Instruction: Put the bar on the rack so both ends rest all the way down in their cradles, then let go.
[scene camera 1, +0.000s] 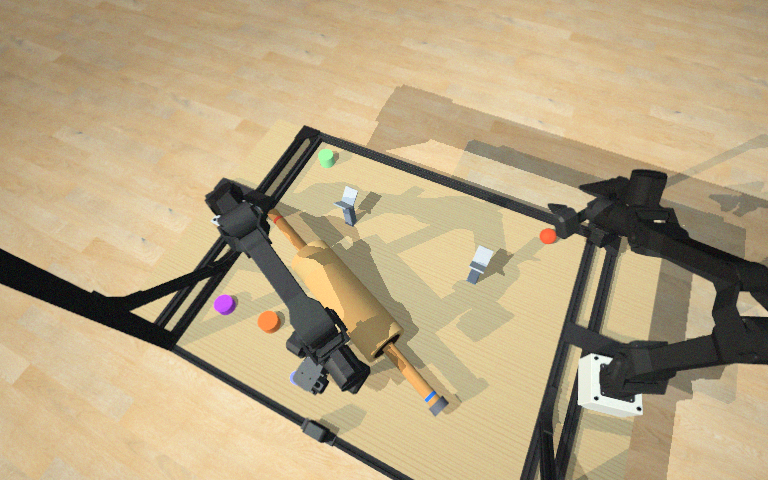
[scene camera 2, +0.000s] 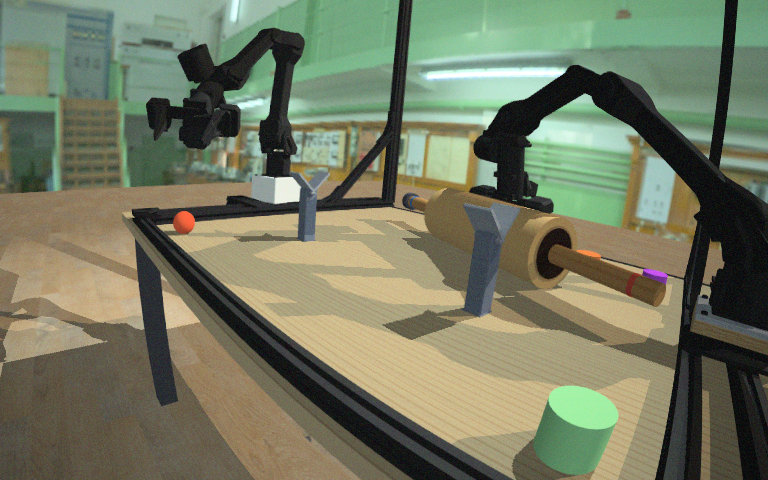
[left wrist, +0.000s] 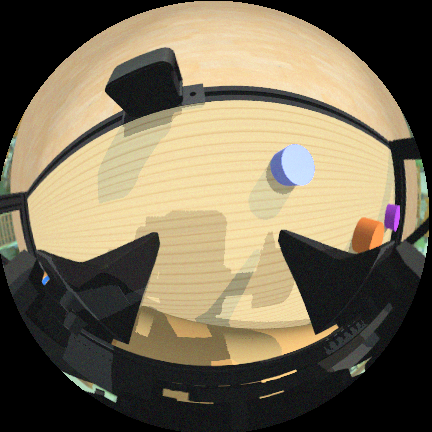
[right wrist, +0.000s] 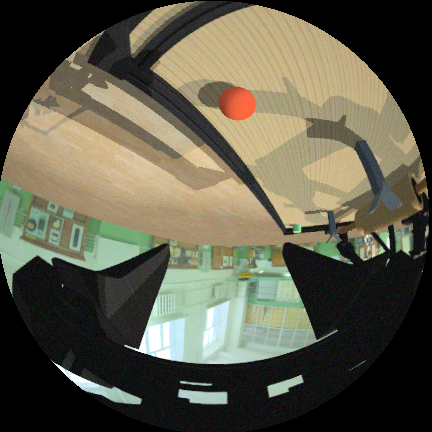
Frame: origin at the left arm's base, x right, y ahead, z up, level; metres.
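Where they show: left gripper, between the fingertips: (left wrist: 219, 237); right gripper, between the fingertips: (scene camera 1: 563, 196) (scene camera 2: 178, 140) (right wrist: 227, 249); left arm's base, origin of its link: (scene camera 2: 738, 315); right arm's base, origin of its link: (scene camera 1: 616, 382) (scene camera 2: 277, 176).
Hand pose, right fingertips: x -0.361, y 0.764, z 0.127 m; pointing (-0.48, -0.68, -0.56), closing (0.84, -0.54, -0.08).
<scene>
Each offset is from my right fingertips to the top centre of the thing.
The bar (scene camera 1: 351, 294) (scene camera 2: 447, 223) (left wrist: 255, 345), a thick wooden roller with thin ends, lies diagonally on the table beside the rack. One end has a red band, the other a blue band and grey cap. The rack is two separate grey-blue Y-shaped cradle posts, one {dz -0.049, dx +0.212, dy -0.483 m} (scene camera 1: 349, 212) (scene camera 2: 484, 266) nearer the red-banded end and one {dz -0.049, dx +0.215, dy -0.111 m} (scene camera 1: 473, 272) (scene camera 2: 307, 212) (right wrist: 370, 167) farther off; both cradles are empty. My left gripper (left wrist: 219, 237) (scene camera 2: 512, 199) is open, low at the bar's far side in scene camera 2; its fingertips are hidden there. My right gripper (right wrist: 227, 249) (scene camera 2: 182, 138) is open and empty, raised near the frame corner.
An orange disc {dz -0.141, dx +0.561, dy -0.508 m} (scene camera 1: 269, 321) (left wrist: 366, 235), a purple disc {dz -0.147, dx +0.578, dy -0.638 m} (scene camera 1: 224, 304) (left wrist: 392, 217) and a blue cylinder {dz -0.152, dx +0.636, dy -0.373 m} (left wrist: 296, 165) stand beside the bar. A green cylinder {dz -0.137, dx +0.060, dy -0.660 m} (scene camera 1: 326, 158) (scene camera 2: 576, 430) and a red ball {dz -0.130, dx +0.017, dy +0.020 m} (scene camera 1: 547, 236) (scene camera 2: 184, 222) (right wrist: 237, 103) are near the black frame (scene camera 1: 430, 172).
</scene>
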